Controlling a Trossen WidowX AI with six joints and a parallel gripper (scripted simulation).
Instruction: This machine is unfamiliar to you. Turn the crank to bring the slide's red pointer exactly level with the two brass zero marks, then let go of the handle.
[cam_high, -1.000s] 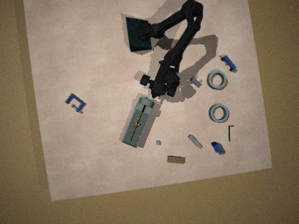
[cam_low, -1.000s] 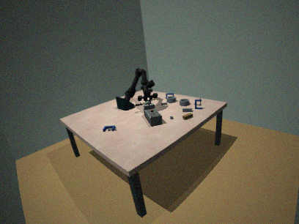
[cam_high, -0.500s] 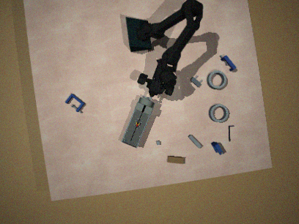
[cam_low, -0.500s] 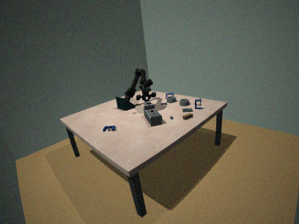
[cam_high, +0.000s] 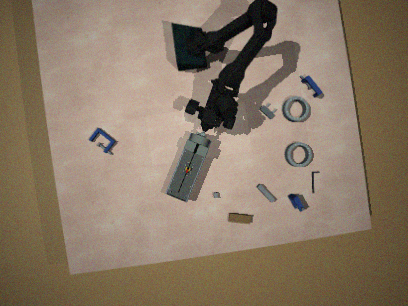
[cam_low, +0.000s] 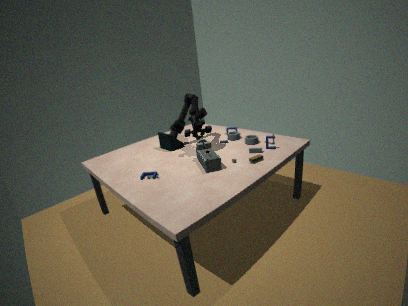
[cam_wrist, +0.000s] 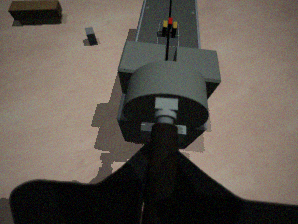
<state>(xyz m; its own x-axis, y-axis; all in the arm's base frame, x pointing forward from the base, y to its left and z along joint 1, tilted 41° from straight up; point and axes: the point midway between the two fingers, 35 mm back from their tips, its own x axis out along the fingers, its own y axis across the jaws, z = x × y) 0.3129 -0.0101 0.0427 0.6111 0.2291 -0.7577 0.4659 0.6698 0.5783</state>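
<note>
The dark handle is 3 cm above my gripper tip, 1 cm to the left of it and 1 cm behind it. From my gripper tip the other things lie so: small grey cube: 27 cm ahead, 8 cm below, 2 cm to the left; red pointer: 15 cm ahead, 9 cm to the right, 1 cm below; grey bar: 28 cm ahead, 22 cm to the left, 8 cm below.
</note>
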